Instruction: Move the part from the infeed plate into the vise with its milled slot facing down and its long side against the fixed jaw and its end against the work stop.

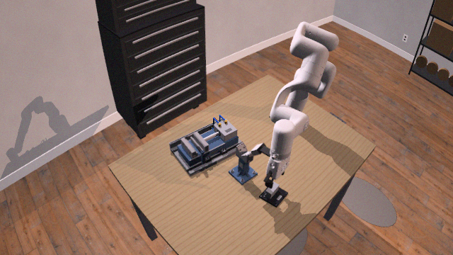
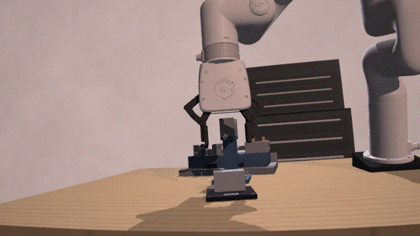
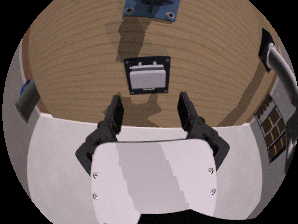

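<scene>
The part is 1 cm to the right of my hand and 8 cm below it. Also, from my hand: air cylinder (8 cm behind, 35 cm to the right, 3 cm below); white cylinder rod (1 cm behind, 37 cm to the right, 3 cm below).
</scene>
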